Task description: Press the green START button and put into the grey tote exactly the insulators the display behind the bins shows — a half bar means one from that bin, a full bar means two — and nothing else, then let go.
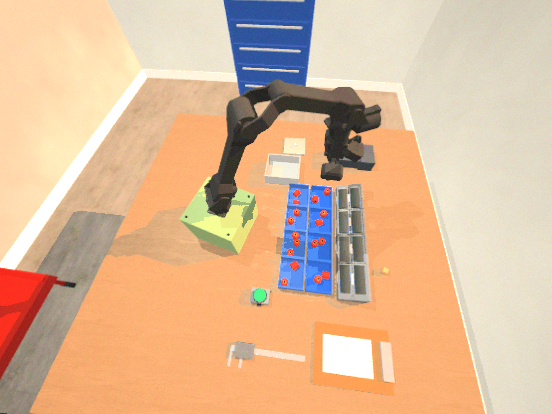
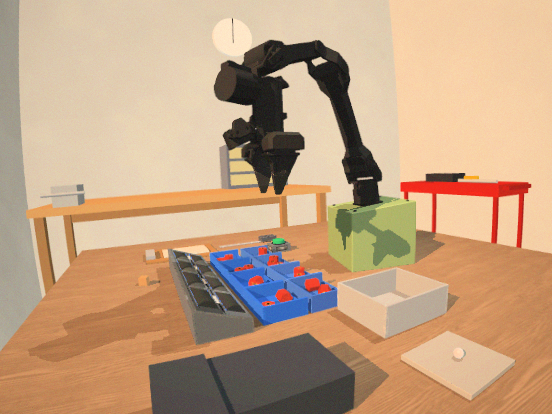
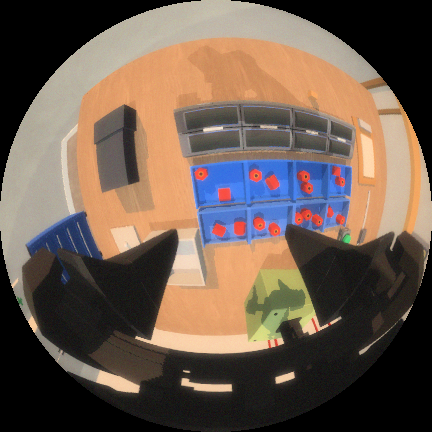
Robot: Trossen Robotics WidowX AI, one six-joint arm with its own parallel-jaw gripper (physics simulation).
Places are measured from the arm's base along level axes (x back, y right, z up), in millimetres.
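Pixels of known places: gripper, fingertip midpoint: (image 2: 270, 193) (image 3: 232, 232); arm's base at its link origin: (image 1: 219, 206) (image 2: 367, 203) (image 3: 287, 324).
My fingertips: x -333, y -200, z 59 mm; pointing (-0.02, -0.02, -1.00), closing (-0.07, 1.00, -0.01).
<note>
Ahead of a thing's pixels: the offset from my fingertips to its middle. "spot": to the spot under its first point.
My gripper (image 2: 271, 192) (image 3: 232, 232) is open and empty, high above the table near the tote end of the bins. Blue bins @(dx -7, dy -11, dz -203 mm) (image 1: 320, 257) (image 2: 282, 313) (image 3: 225, 172) stand in two rows of four. Each holds two or three red insulators @(dx +99, dy -11, dz -203 mm) (image 1: 296, 193) @(dx +16, dy -1, dz -203 mm) (image 2: 284, 295) (image 3: 224, 194). Behind them, the grey display (image 1: 352, 298) (image 2: 220, 325) (image 3: 180, 122) has dark panels with small white strips between; I cannot read half or full bars. The green START button @(dx +130, dy +424, dz -200 mm) (image 1: 259, 295) (image 2: 278, 241) (image 3: 346, 239) stands beyond the far bins. The light grey tote @(dx +185, dy -116, dz -193 mm) (image 1: 282, 169) (image 2: 415, 311) is open; no insulator shows in it.
The arm stands on a green block (image 1: 237, 215) (image 2: 385, 240). A pale lid @(dx +169, dy -291, dz -216 mm) (image 1: 290, 145) (image 2: 435, 357) with a knob lies beside the tote. A dark box @(dx -105, dy -272, dz -192 mm) (image 1: 367, 157) (image 2: 290, 370) (image 3: 117, 155) stands nearby. A caliper @(dx +58, dy +591, dz -211 mm) (image 1: 244, 350), clipboard @(spot: dx -93, dy +501, dz -214 mm) (image 1: 320, 340) and small orange block @(dx -281, dy +227, dz -210 mm) (image 1: 385, 270) lie farther off.
</note>
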